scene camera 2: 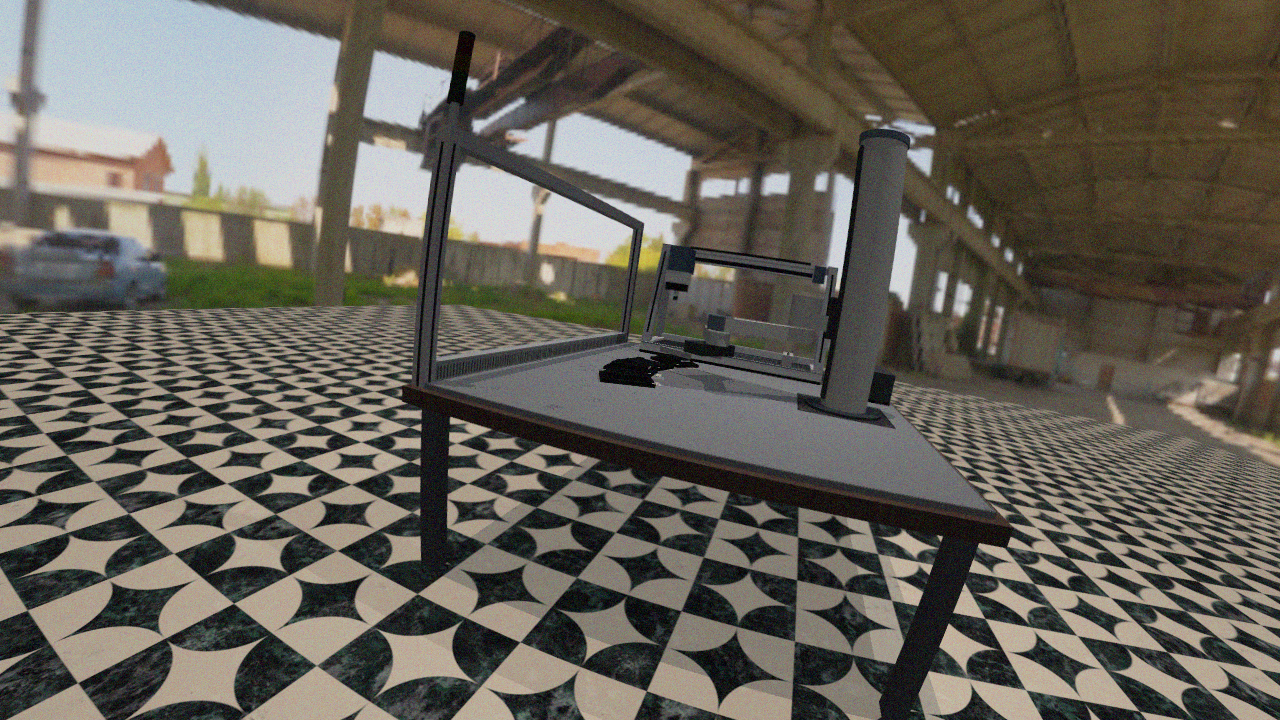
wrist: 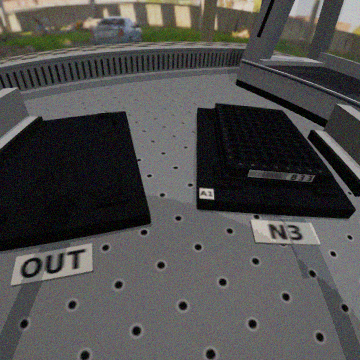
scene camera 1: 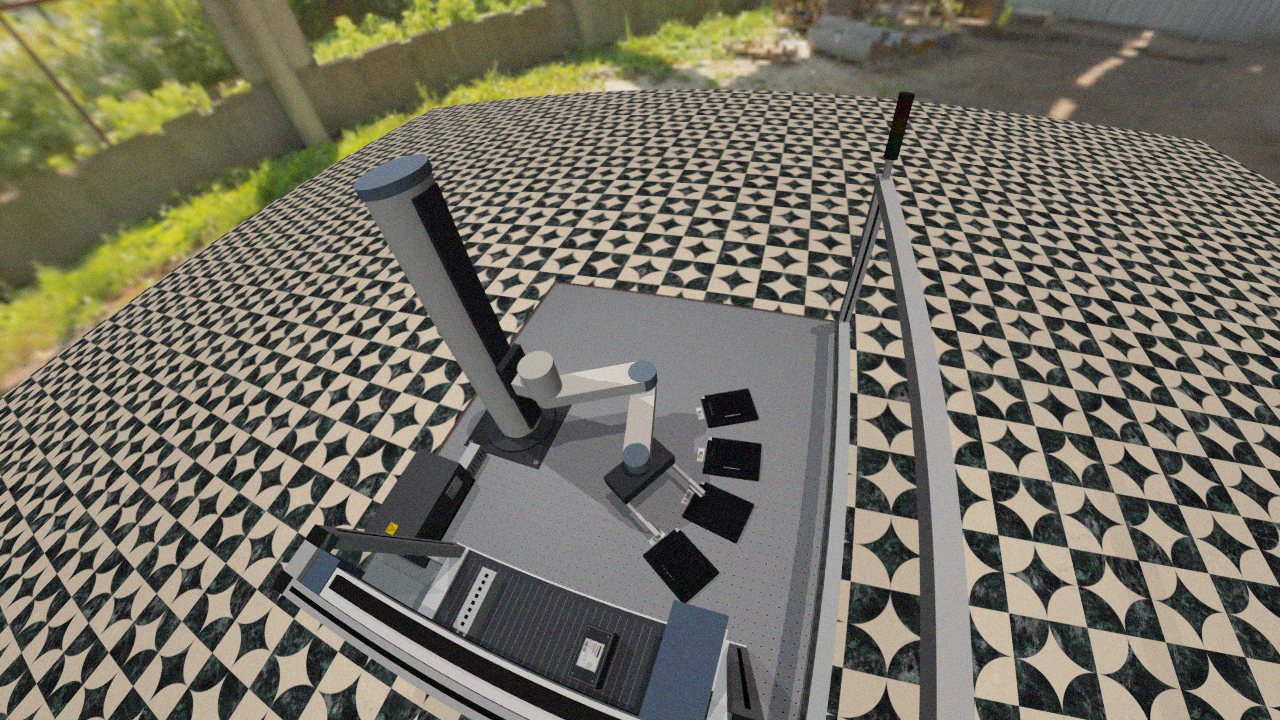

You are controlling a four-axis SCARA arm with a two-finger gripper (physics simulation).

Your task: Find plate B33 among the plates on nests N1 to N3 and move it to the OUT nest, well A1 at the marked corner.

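Places are measured from the arm's base along level axes (x right, y down, z ahead), in metres.
Pixels of known places: gripper, fingertip midpoint: (scene camera 2: 676, 348) (wrist: 177, 107) (scene camera 1: 681, 514); arm's base at its link origin: (scene camera 2: 841, 413) (scene camera 1: 521, 422).
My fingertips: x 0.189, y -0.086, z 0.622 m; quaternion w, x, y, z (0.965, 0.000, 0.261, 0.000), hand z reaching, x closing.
For each thing: its middle in the pictures, then the offset to it from my fingertips. "*": a spot on its surface instead.
- Plate B33 at the middle of its body: (wrist: 260, 136) (scene camera 1: 680, 563) (scene camera 2: 674, 358) dx +0.108, dy +0.054, dz +0.026 m
- nest N3 at a spot on its surface: (scene camera 1: 681, 586) * dx +0.166, dy +0.048, dz +0.046 m
- black OUT nest at the middle of its body: (wrist: 64, 156) (scene camera 1: 718, 510) (scene camera 2: 647, 363) dx -0.062, dy +0.065, dz +0.087 m
- gantry machine with a blue end block, surface spot: (scene camera 1: 684, 658) * dx +0.346, dy -0.415, dz +0.112 m
- dark control box at a spot on its surface: (scene camera 1: 416, 501) * dx +0.214, dy -0.041, dz -0.719 m
Plate B33 (wrist: 265, 140), dark with rows of wells and a light "B33" label on its near side, lies on nest N3 (wrist: 205, 165) (scene camera 1: 681, 586) in the right half of the wrist view. N3's A1 mark is at its near left corner. The black OUT nest (wrist: 75, 175) (scene camera 1: 718, 512) holds no plate; the left finger and frame edge cut it off, and its A1 mark does not show. My gripper (scene camera 1: 681, 514) (wrist: 177, 107) is open and empty. Its fingers point toward OUT and N3, the right finger overlapping N3's side of the wrist view. Height above the nests is hard to judge.
Two more nests (scene camera 1: 732, 458) (scene camera 1: 729, 407) with dark plates stand beyond OUT; their labels are unreadable. A gantry machine with a blue end block (scene camera 1: 684, 658) stands past N3. A dark control box (scene camera 1: 416, 501), the arm's column (scene camera 1: 447, 304) and a frame fence (scene camera 1: 926, 429) stand around.
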